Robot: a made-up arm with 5 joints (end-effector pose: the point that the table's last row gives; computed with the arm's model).
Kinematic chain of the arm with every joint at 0, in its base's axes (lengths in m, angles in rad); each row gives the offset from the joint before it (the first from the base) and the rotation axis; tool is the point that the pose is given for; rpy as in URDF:
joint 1: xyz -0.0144 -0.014 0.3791 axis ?
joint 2: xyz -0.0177 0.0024 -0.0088 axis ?
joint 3: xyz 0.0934 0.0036 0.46 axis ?
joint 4: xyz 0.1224 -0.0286 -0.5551 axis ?
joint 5: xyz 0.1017 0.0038 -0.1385 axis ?
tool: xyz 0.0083 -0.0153 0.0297 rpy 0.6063 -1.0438 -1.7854
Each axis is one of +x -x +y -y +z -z.
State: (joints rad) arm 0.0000 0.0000 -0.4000 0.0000 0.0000
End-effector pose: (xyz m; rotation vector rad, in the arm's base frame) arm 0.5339 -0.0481 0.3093 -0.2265 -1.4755 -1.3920
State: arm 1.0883 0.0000 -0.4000 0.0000 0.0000
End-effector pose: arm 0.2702 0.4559 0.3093 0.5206 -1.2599 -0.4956
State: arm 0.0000 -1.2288 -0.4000 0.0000 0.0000
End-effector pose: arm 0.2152 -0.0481 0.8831 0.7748 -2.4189 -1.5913
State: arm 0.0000 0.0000 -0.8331 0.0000 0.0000
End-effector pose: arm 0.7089 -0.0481 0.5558 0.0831 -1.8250 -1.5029
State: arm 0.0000 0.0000 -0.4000 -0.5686 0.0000
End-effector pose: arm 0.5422 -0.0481 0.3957 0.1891 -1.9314 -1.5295
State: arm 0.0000 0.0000 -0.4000 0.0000 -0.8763
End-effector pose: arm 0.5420 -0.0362 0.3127 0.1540 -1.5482 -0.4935
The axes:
joint 1: +z
joint 2: +y
joint 3: +y
joint 4: +y
joint 5: -z

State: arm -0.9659 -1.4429 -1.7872 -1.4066 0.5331
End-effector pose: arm -0.4702 0.5816 0.9712 -1.5561 0.9613 -1.2301
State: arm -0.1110 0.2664 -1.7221 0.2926 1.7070
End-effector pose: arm 0.8701 -0.1377 0.8826 -0.0704 0.4211 2.8143
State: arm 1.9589 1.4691 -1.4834 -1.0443 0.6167
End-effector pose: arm -0.2548 0.6692 -0.1957 1.1192 -0.5935 -0.6617
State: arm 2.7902 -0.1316 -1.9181 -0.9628 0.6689
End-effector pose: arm -0.3465 0.1460 1.3236 1.4618 1.6061 -1.1518
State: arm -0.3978 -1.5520 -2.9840 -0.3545 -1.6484
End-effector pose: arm -1.0601 0.4153 0.3155 0.5310 0.2242 -0.5375
